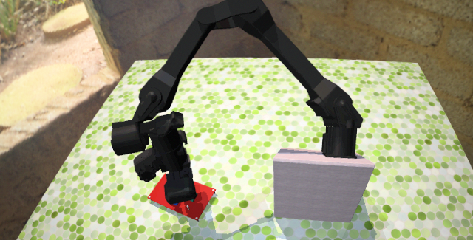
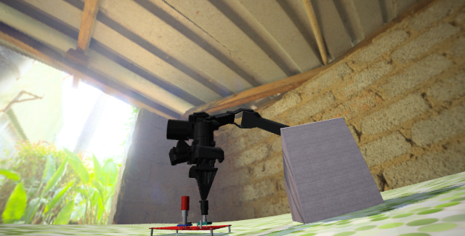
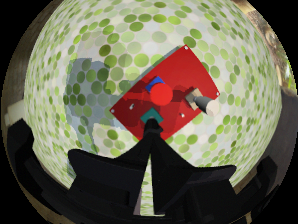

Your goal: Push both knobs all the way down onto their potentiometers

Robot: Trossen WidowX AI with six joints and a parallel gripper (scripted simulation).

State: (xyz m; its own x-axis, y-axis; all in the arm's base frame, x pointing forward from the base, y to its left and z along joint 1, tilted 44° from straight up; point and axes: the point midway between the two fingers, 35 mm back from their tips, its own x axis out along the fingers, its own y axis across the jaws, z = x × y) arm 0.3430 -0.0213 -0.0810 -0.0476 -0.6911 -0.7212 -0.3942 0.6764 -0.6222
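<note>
The black knob is 2 cm below my gripper tip.
</note>
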